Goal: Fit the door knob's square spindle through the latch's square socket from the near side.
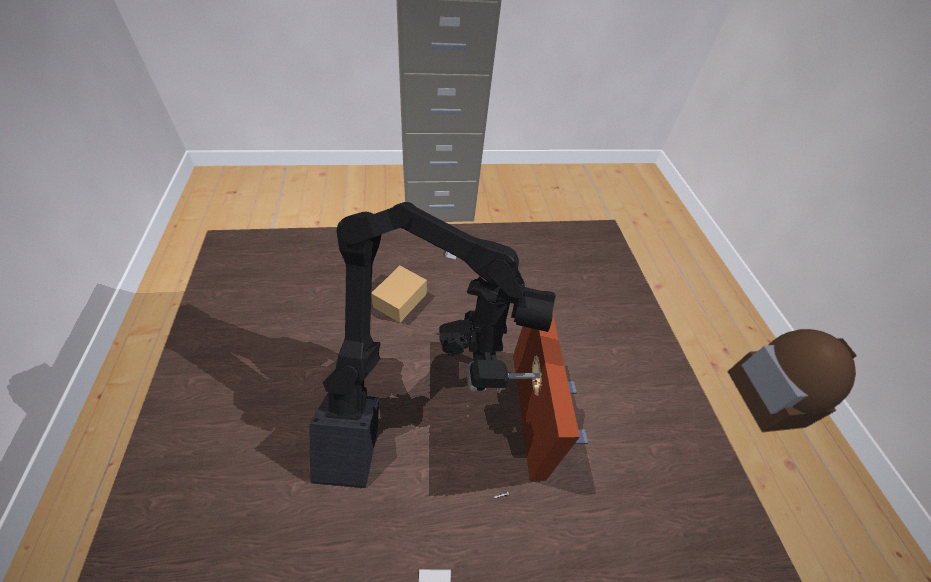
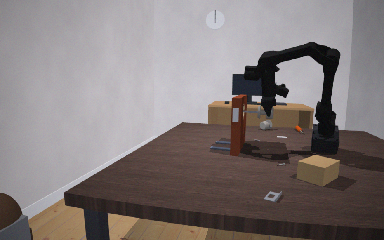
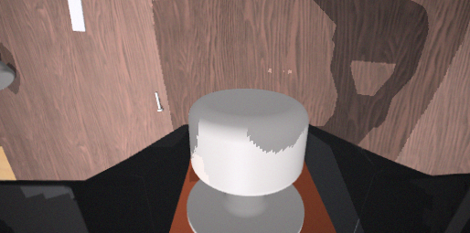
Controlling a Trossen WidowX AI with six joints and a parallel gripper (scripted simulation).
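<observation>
Right now the wooden door slab is 13 cm ahead of my hand and 5 cm below it. Round my hand: door knob 4 cm ahead, 3 cm below; white card 6 cm behind, 33 cm to the right, 20 cm below; tan box 20 cm behind, 30 cm to the left, 17 cm below.
</observation>
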